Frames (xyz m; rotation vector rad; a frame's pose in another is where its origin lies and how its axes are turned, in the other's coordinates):
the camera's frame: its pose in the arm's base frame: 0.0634 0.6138 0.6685 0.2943 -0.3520 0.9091
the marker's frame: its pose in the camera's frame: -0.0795 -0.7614 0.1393 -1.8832 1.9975 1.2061
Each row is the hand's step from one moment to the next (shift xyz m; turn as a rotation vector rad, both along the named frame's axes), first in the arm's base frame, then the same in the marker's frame.
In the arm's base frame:
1: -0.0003 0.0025 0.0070 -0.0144 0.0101 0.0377
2: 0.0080 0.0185 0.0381 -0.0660 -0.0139 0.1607
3: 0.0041 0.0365 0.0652 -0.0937 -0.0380 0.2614
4: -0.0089 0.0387 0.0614 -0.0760 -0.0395 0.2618
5: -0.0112 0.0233 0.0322 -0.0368 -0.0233 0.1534
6: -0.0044 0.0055 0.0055 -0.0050 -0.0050 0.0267
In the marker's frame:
1: -0.0060 -0.0019 -0.0040 -0.0390 -0.0010 -0.0145
2: -0.0286 -0.0193 -0.0259 -0.1483 0.0477 -0.0782
3: -0.0565 -0.0325 -0.0367 -0.2273 0.0842 -0.1407
4: -0.0626 -0.0281 -0.0253 -0.2162 0.0768 -0.1525
5: -0.0379 -0.0141 -0.0082 -0.1219 0.0413 -0.0942
6: -0.0086 -0.0025 0.0006 -0.0200 0.0073 -0.0176

